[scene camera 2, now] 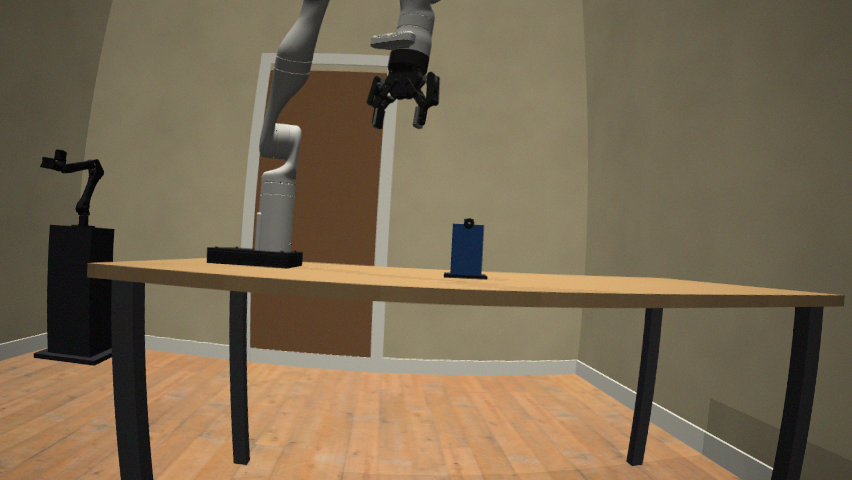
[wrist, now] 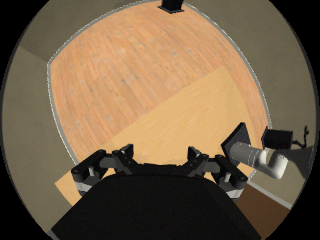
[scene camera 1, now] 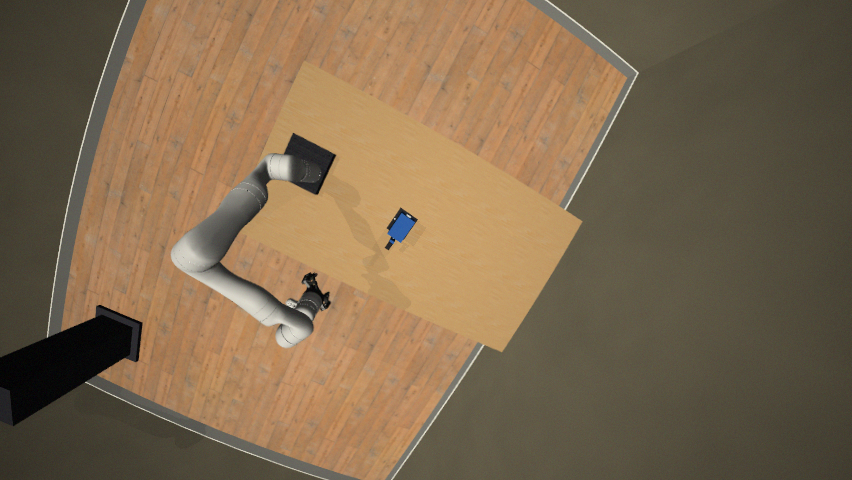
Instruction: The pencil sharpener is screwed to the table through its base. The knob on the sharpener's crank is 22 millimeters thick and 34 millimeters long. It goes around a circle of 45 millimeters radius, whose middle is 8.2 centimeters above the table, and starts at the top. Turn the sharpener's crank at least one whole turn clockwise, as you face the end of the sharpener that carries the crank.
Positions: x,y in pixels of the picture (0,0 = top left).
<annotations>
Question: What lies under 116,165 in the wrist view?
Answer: My gripper.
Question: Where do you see a blue pencil sharpener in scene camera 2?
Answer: At 466,263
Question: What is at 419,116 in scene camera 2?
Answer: My gripper.
</annotations>
